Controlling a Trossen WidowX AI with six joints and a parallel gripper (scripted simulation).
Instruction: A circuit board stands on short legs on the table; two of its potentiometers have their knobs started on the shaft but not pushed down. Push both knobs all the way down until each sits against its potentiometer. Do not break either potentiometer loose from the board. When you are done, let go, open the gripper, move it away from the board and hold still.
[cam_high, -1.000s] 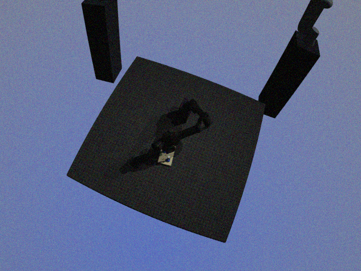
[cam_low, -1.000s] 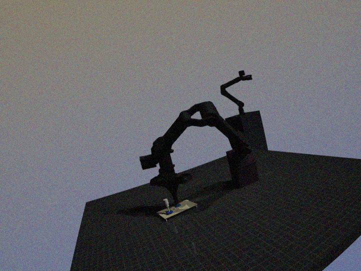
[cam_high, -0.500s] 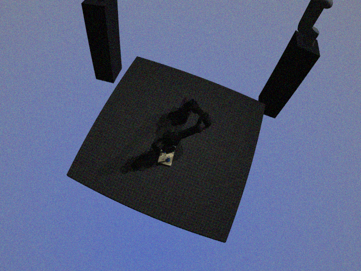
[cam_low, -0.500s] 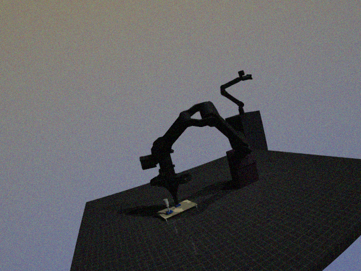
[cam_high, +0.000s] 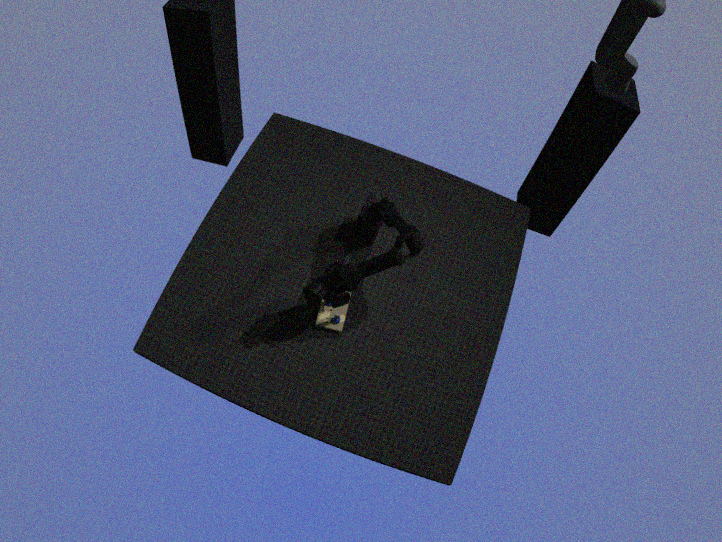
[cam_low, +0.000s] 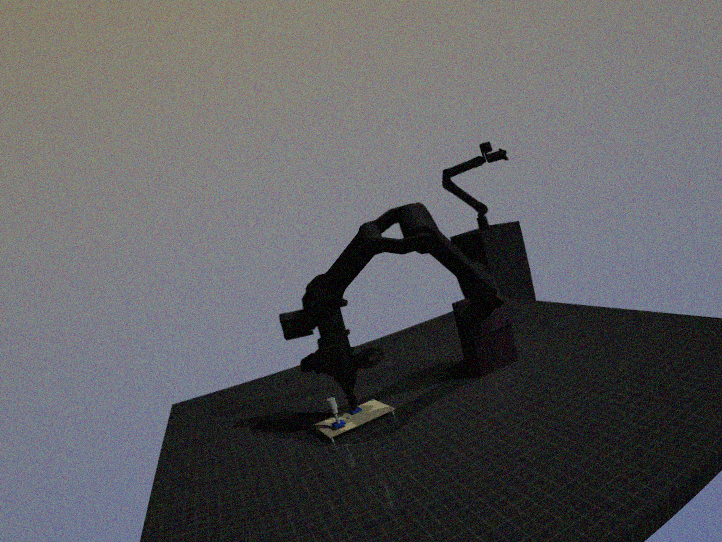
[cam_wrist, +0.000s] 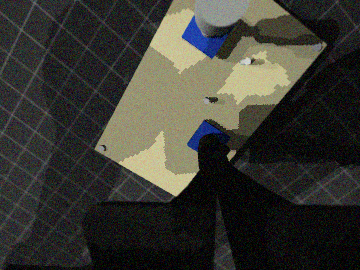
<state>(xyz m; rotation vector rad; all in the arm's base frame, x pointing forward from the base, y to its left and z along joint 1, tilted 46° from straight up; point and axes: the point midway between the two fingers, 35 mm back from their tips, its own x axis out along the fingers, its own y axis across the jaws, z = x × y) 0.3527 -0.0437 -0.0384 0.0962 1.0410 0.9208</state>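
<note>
The dark knob lies 1 cm below my gripper tip. Also, from my gripper tip: potentiometer 6 cm ahead, 5 cm to the left, 1 cm below.
</note>
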